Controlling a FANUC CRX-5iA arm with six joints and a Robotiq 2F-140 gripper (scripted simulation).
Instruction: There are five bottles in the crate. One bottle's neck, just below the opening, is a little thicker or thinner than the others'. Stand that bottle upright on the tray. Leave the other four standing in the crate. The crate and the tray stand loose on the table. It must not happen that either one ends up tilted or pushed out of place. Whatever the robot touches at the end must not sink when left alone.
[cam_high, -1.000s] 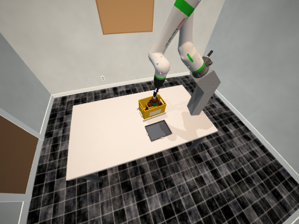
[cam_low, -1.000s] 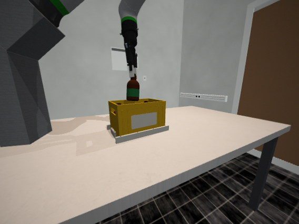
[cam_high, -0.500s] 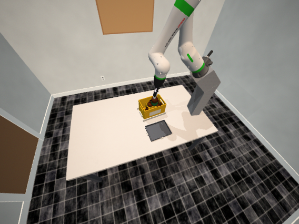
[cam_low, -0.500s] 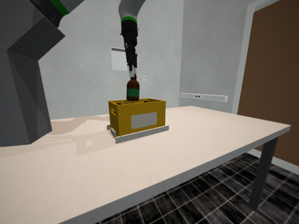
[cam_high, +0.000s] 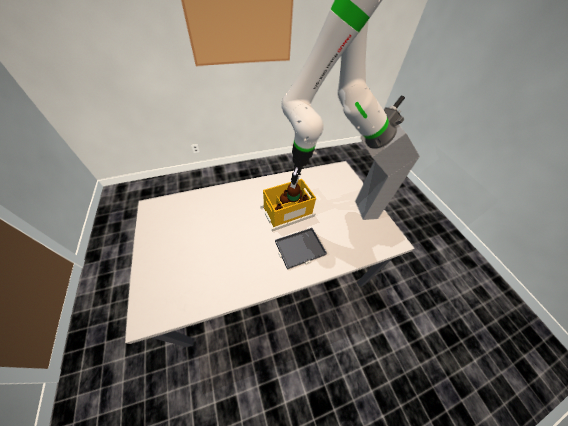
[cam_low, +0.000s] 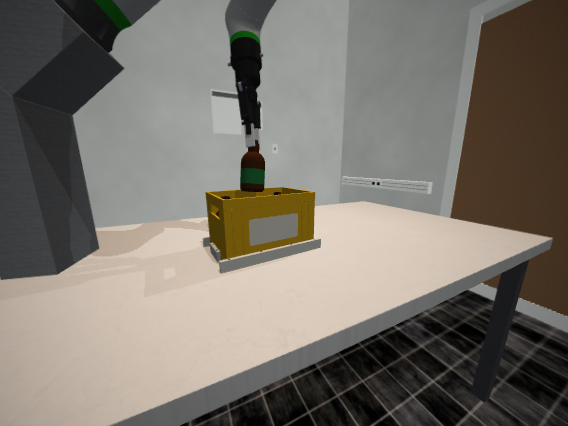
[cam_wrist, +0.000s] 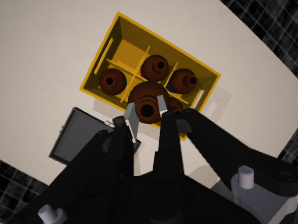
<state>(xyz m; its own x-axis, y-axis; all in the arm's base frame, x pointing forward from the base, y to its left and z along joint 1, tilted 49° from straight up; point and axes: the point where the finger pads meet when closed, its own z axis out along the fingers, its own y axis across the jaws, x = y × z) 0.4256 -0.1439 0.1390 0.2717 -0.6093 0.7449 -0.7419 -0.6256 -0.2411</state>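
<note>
Now: hand 80 mm above the brown bottle, 10 mm to the left of it and 10 mm past it. Round my hand: crate (250 mm below, 50 mm to the right, 20 mm behind); dark grey tray (320 mm below, 200 mm to the left, 100 mm ahead).
</note>
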